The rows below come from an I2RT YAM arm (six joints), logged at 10 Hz.
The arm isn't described. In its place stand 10 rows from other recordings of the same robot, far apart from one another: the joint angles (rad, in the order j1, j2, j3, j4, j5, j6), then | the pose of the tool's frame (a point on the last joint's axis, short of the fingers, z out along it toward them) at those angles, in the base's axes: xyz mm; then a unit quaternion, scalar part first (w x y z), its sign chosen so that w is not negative.
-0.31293 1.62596 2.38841 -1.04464 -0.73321 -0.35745 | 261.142, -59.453, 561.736, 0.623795, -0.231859, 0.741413, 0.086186
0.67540 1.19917 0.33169 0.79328 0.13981 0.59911 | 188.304, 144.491, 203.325, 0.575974, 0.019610, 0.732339, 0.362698
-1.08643 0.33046 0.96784 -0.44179 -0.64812 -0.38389 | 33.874, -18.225, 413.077, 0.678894, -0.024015, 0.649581, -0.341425
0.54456 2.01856 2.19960 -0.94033 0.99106 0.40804 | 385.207, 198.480, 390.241, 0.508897, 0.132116, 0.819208, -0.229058
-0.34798 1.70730 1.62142 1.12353 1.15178 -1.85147 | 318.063, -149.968, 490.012, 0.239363, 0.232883, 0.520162, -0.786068
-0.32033 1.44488 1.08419 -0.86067 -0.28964 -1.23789 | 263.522, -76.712, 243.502, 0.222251, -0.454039, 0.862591, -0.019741
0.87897 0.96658 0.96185 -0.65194 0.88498 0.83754 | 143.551, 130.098, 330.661, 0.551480, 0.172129, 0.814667, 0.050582
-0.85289 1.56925 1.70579 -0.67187 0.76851 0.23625 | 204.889, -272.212, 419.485, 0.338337, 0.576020, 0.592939, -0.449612
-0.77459 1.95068 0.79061 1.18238 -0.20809 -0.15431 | 276.398, -260.196, 160.441, 0.668284, 0.141518, 0.684879, -0.253594
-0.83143 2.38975 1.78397 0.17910 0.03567 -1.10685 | 368.419, -405.884, 158.281, 0.294006, -0.105838, 0.834022, -0.454716
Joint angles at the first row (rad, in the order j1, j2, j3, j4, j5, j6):
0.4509 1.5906 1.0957 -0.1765 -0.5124 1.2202
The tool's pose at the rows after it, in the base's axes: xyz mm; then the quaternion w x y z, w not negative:
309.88, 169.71, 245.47, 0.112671, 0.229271, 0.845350, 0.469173
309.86, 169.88, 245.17, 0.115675, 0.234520, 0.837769, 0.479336
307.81, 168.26, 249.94, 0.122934, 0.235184, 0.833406, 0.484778
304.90, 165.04, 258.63, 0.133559, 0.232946, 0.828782, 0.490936
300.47, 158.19, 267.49, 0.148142, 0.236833, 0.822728, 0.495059
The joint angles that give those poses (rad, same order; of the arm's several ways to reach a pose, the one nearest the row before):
0.4516 1.5968 1.0856 -0.1487 -0.5123 1.2365
0.4520 1.5931 1.0703 -0.1078 -0.5130 1.2629
0.4509 1.5750 1.0642 -0.0982 -0.5082 1.2703
0.4465 1.5470 1.0632 -0.0997 -0.5047 1.2702
0.4349 1.5075 1.0526 -0.1026 -0.4934 1.2732

